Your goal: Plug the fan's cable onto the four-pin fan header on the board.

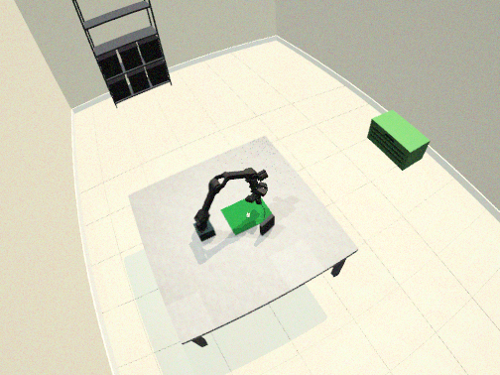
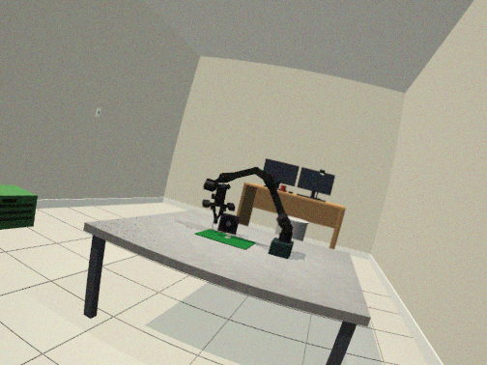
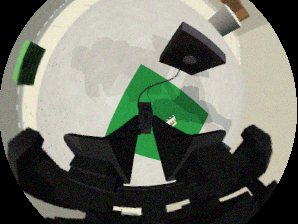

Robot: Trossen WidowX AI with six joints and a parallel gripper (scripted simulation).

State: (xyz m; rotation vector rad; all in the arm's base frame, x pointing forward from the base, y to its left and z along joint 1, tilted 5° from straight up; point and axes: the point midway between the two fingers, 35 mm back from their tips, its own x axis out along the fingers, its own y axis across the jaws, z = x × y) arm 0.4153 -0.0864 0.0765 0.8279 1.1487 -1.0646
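Now: gripper tip 10 cm past the white header, 1 cm to the right of it and 10 cm above it. Round my gripper tip: black fan (7 cm behind, 15 cm to the right, 4 cm below); then green circuit board (9 cm behind, 3 cm to the left, 11 cm below); then black plug (1 cm below).
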